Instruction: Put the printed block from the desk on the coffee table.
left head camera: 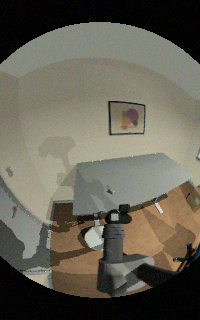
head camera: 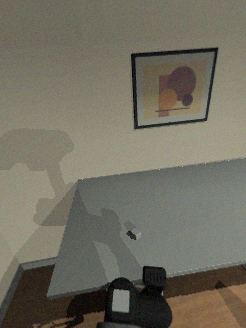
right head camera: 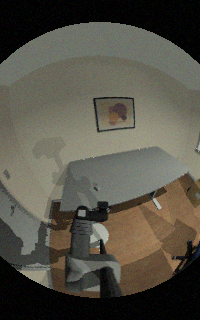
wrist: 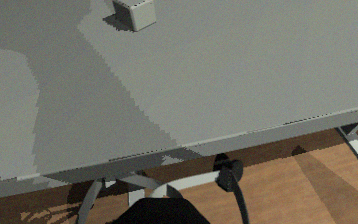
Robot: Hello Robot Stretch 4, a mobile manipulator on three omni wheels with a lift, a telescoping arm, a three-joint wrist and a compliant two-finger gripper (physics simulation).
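Seen in the pictures: gripper, fingertip midpoint: [wrist: 168, 164]; robot's base at its link origin: [left head camera: 98, 237] [right head camera: 94, 234].
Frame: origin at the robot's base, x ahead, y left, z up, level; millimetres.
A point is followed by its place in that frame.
The printed block [head camera: 134, 233] @(x 246, y -154, z 927 mm) [left head camera: 111, 191] @(x 241, y -157, z 922 mm) [right head camera: 96, 188] @(x 239, y -153, z 922 mm) [wrist: 143, 16] @(x 240, y -171, z 913 mm) is a small pale grey cube. It stands on the grey desk [head camera: 195, 210] @(x 420, y -470, z 899 mm) [left head camera: 145, 175] @(x 454, y -553, z 899 mm) [right head camera: 135, 170] @(x 462, y -553, z 899 mm) [wrist: 240, 75] @(x 156, y -264, z 899 mm), back from the front edge; its top is cut off in the wrist view. My gripper [wrist: 168, 164] @(x 122, y -192, z 792 mm) is open, with nothing seen between its fingers. It is at the desk's front edge, apart from the block. Its right fingertip shows just below the edge in the wrist view, and the left fingertip is hidden by the edge. The coffee table does not show.
The wall with a framed picture [head camera: 175, 90] @(x 929, y -438, z 1469 mm) [left head camera: 127, 118] @(x 923, y -410, z 1457 mm) [right head camera: 115, 114] @(x 924, y -416, z 1444 mm) rises behind the desk. A desk foot [left head camera: 158, 206] [right head camera: 156, 200] stands on the wooden floor. A cardboard box [left head camera: 193, 199] @(x 259, y -2114, z 152 mm) and a dark chair base [left head camera: 187, 255] [right head camera: 186, 255] are at the right.
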